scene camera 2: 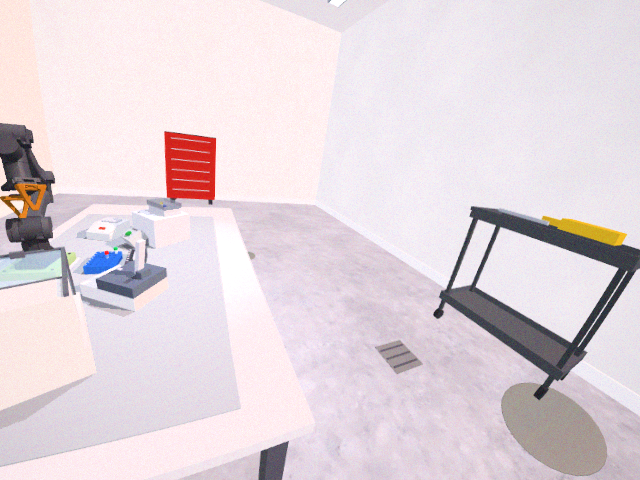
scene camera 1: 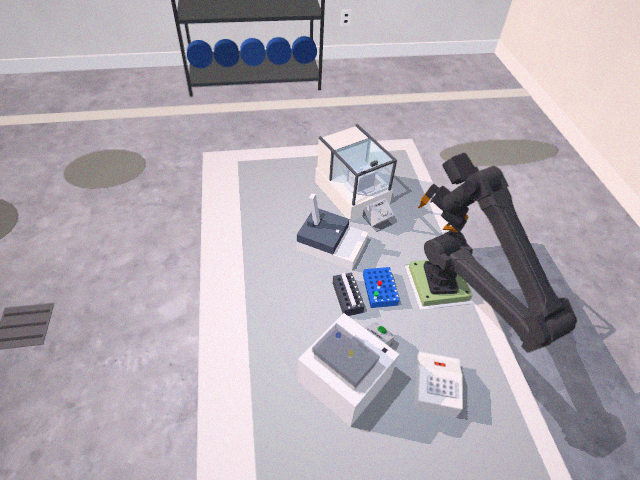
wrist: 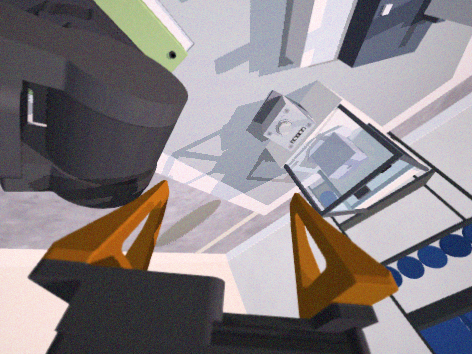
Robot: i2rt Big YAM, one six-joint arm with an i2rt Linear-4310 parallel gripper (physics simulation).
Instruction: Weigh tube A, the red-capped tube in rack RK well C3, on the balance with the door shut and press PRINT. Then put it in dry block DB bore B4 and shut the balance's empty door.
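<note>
The red-capped tube stands in the blue rack; its well label is too small to read. A black block with rows of holes and a pale centre strip, seemingly the dry block, lies beside the rack. The balance has a glass chamber on a pale body; whether its door is open or shut I cannot tell. A small panel with buttons stands in front of it. My gripper is open and empty, held high, to the balance's right in scene camera 1.
A green-capped tube shares the blue rack. A dark-topped device with an upright post stands between balance and racks. A large white box and a white keypad unit stand at the other end.
</note>
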